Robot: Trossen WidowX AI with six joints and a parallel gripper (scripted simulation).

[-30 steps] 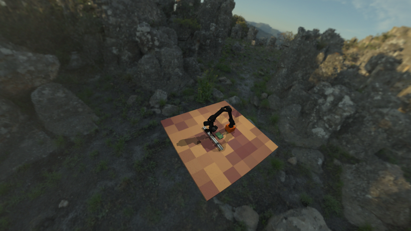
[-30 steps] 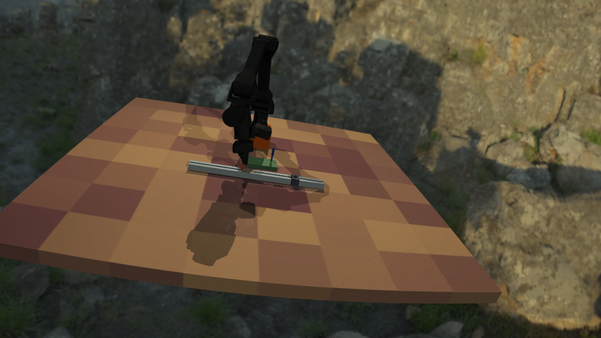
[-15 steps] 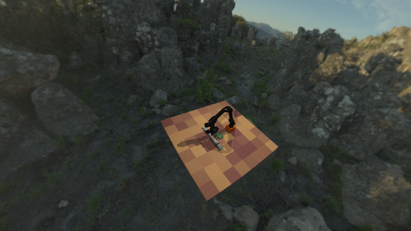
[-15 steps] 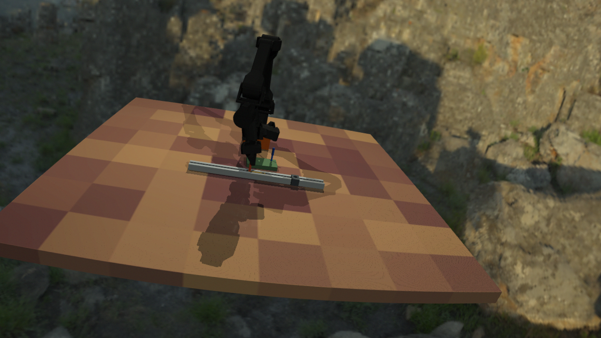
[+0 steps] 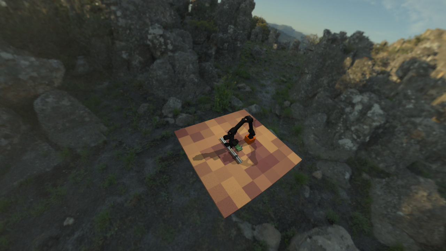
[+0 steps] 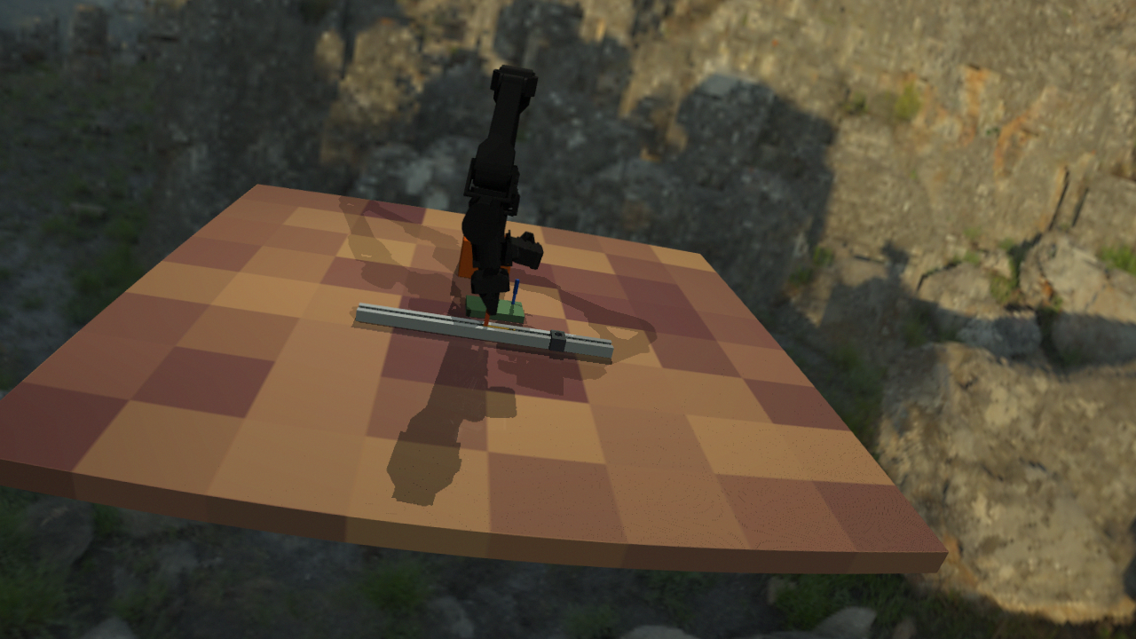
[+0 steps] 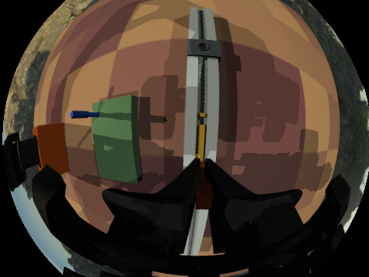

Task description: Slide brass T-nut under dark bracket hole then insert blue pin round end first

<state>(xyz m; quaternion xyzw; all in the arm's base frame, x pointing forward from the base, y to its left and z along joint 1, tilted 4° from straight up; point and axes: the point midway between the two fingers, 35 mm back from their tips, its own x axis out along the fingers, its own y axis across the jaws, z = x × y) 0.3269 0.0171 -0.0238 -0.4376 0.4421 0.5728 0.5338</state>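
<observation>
Now: gripper tip 140 mm past the blue pin, 40 mm to the right of it and 20 mm above it. Also, from my gripper tip: green tray (130 mm behind, 20 mm to the left, 40 mm below); brass T-nut (20 mm to the left).
</observation>
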